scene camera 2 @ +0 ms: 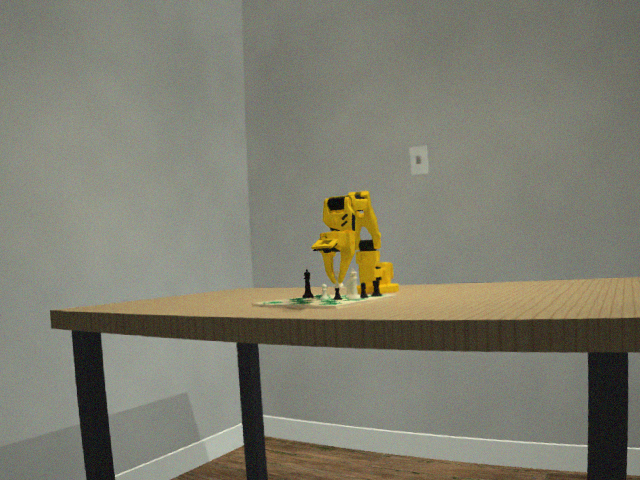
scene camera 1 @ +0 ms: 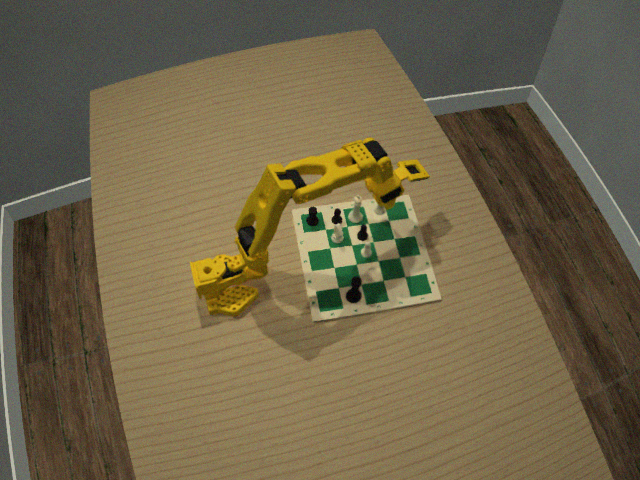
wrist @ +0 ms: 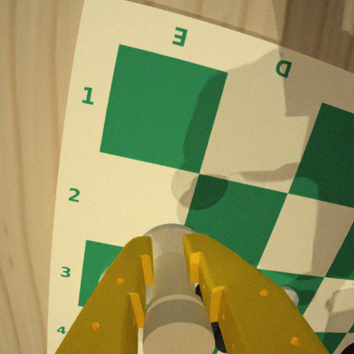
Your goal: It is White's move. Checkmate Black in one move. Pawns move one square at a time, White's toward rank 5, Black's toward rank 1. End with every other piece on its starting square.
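Places are measured from the arm's base along level axes (x ahead, y left, z up), in millimetres.
Pixels of known places: hand at its tool point: point(scene camera 2: 338, 281) point(scene camera 1: 384, 201); arm's base at its link origin: point(scene camera 1: 239, 284).
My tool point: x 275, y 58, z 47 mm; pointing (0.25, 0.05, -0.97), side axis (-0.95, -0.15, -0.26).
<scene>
For each thing: its top centre in the pictures, then the offset to it from my tool point. "spot": a spot on its surface instead. Level surfaces: height alone.
- white flat-topped chess piece at its top centre: point(scene camera 1: 382, 198) point(scene camera 2: 337, 270) dx -9, dy -6, dz +20 mm
- board at a spot on its surface: point(scene camera 1: 319, 313) spot: dx -164, dy -149, dz -41 mm
- tall white piece at its top centre: point(scene camera 1: 358, 196) point(scene camera 2: 353, 268) dx -47, dy +8, dz +23 mm
- white pawn at its top centre: point(scene camera 1: 368, 243) point(scene camera 2: 323, 284) dx -54, dy -66, dz -9 mm
- tall black piece at its top centre: point(scene camera 1: 357, 278) point(scene camera 2: 306, 269) dx -102, dy -137, dz +23 mm
- D3 at its top centre: point(scene camera 1: 364, 226) point(scene camera 2: 336, 284) dx -48, dy -32, dz -9 mm
- E4 at its top centre: point(scene camera 1: 337, 209) point(scene camera 2: 362, 282) dx -80, dy +12, dz -9 mm
- wooden table at its surface level: dz -47 mm
My gripper point(scene camera 1: 383, 203) point(scene camera 2: 338, 282) point(wrist: 167, 241) is shut on a white flat-topped chess piece point(scene camera 1: 379, 209) point(wrist: 172, 270), raised a little above the board point(scene camera 1: 319, 313) point(wrist: 95, 30) near E2/D2. The jaws press on its two sides in the wrist view. A tall white piece point(scene camera 1: 355, 213) point(scene camera 2: 353, 286) stands on E3, another white piece point(scene camera 1: 337, 236) on D4, and a white pawn point(scene camera 1: 366, 251) point(scene camera 2: 324, 292) on C3. The tall black piece point(scene camera 1: 354, 291) point(scene camera 2: 307, 286) stands on A4. Black pawns stand on D3 point(scene camera 1: 362, 233) point(scene camera 2: 337, 293) and E4 point(scene camera 1: 337, 215) point(scene camera 2: 363, 290).
A black piece point(scene camera 1: 312, 217) point(scene camera 2: 376, 287) stands on the E5 corner square. The arm's base point(scene camera 1: 209, 276) is on the wooden table point(scene camera 1: 206, 403) point(scene camera 2: 465, 304), left of the board in scene camera 1. The upright pieces near the jaws are close together.
</scene>
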